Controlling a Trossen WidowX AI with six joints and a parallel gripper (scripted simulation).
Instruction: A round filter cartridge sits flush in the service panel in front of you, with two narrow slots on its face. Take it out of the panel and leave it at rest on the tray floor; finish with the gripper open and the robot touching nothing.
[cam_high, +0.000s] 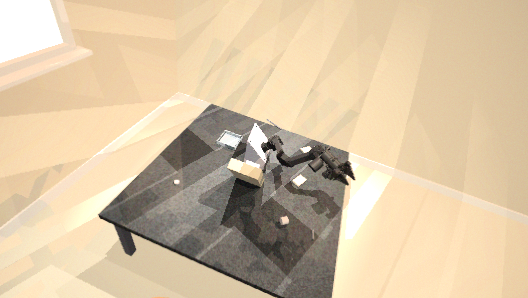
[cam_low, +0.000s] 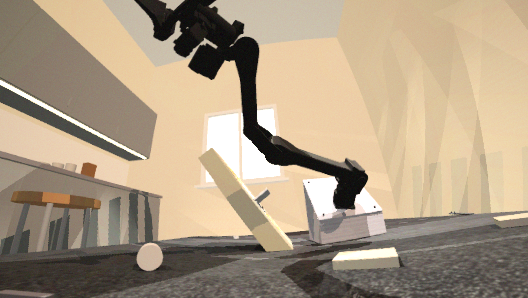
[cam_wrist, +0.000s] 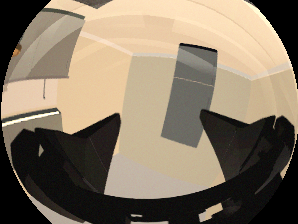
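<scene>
My gripper tip is now 540 mm to the left of the round filter cartridge, 190 mm above it and 20 mm short of it. Round my gripper tip: tan service panel 550 mm to the right, 270 mm below, 30 mm behind; then grey tray 850 mm to the right, 420 mm below, 400 mm behind; then thin stick 420 mm below, 80 mm ahead, 50 mm to the right.
</scene>
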